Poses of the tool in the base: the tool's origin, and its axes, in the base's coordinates. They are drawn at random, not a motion.
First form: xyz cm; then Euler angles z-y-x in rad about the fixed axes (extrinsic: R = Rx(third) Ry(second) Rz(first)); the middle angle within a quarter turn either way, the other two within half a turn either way.
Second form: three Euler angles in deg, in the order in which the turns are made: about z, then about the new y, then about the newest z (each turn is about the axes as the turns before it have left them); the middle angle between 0 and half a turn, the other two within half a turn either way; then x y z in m. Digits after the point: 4 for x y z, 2 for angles.
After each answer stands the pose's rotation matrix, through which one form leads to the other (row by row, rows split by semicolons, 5 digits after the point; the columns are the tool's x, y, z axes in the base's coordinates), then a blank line. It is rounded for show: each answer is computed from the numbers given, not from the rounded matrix.
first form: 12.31 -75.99 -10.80 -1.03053 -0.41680 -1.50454
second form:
113.93 86.53 -150.58 0.1231 -0.7599 -0.1080
0.47033 0.78415 -0.40484; 0.15100 0.38047 0.91238; 0.86948 -0.49025 0.06054

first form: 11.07 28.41 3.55 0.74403 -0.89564 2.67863
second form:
-160.32 124.00 75.23 0.1107 0.2841 0.0355
0.45985 -0.42330 -0.78061; -0.86246 -0.42219 -0.27913; -0.21141 0.80161 -0.55923

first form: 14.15 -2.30 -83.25 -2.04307 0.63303 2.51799
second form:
-38.51 130.88 12.37 0.1415 -0.0230 -0.8325
-0.36677 0.71798 0.59159; 0.56576 0.67694 -0.47081; -0.73851 0.16202 -0.65449

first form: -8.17 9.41 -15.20 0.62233 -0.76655 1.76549
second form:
-134.47 98.01 117.87 -0.0817 0.0941 -0.1520
0.58527 -0.41989 -0.69365; -0.66574 0.23952 -0.70670; 0.46288 0.87540 -0.13936

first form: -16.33 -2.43 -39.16 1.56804 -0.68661 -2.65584
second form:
150.33 133.15 50.05 -0.1633 -0.0243 -0.3916
0.00213 -0.77340 -0.63392; -0.88350 -0.29840 0.36108; -0.46842 0.55930 -0.68394

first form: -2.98 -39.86 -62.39 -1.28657 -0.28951 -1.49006
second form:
106.64 85.57 -165.04 -0.0298 -0.3986 -0.6239
0.26875 0.91993 -0.28548; 0.00238 0.29575 0.95526; 0.96321 -0.25740 0.07729

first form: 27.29 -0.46 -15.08 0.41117 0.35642 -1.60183
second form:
69.57 91.67 -67.06 0.2729 -0.0046 -0.1508
0.85904 -0.37456 0.34892; -0.33209 0.11095 0.93670; -0.38957 -0.92054 -0.02908

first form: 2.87 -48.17 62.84 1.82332 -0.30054 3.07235
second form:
-167.42 162.34 117.65 0.0287 -0.4817 0.6284
-0.23865 -0.92488 -0.29604; -0.96085 0.26908 -0.06609; 0.14078 0.26867 -0.95289

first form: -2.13 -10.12 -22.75 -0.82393 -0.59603 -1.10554
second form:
127.20 68.20 -152.95 -0.0213 -0.1012 -0.2275
0.56220 0.60729 -0.56136; 0.01159 0.67294 0.73961; 0.82692 -0.42232 0.37129

